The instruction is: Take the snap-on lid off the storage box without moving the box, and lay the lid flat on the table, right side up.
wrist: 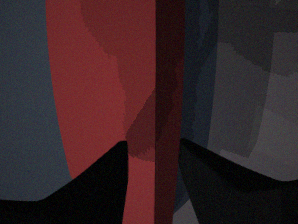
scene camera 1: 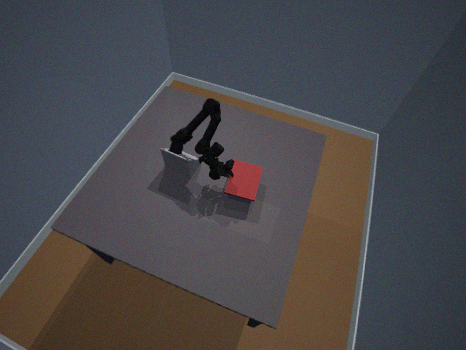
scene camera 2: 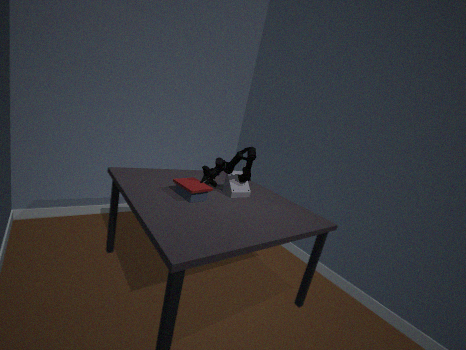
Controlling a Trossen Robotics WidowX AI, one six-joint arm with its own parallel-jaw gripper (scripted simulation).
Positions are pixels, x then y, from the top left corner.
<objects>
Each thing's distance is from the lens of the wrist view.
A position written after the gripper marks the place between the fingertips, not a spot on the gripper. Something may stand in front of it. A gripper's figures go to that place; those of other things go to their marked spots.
gripper (wrist: 152, 147): 0.10 m
red lid (wrist: 116, 78): 0.09 m
</objects>
